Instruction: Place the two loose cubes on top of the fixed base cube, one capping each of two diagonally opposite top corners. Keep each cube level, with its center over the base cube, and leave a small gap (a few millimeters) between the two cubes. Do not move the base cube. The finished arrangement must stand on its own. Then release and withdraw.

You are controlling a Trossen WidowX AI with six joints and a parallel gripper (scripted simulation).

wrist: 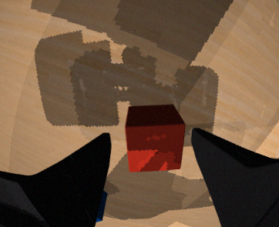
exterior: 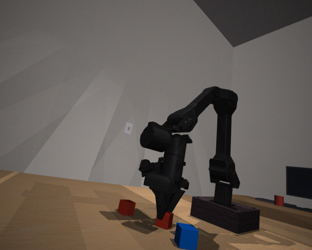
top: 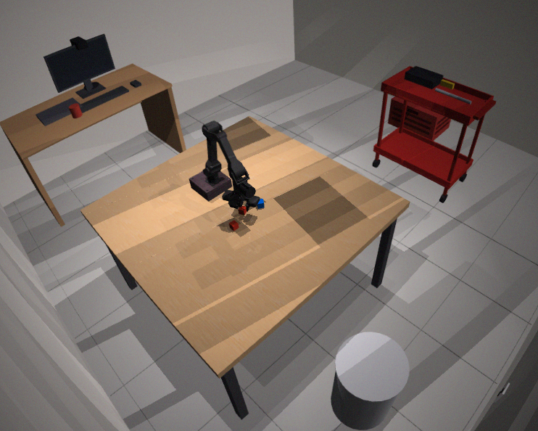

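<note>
The blue cube lies 40 mm ahead of my gripper tip and 100 mm to the left of it.
</note>
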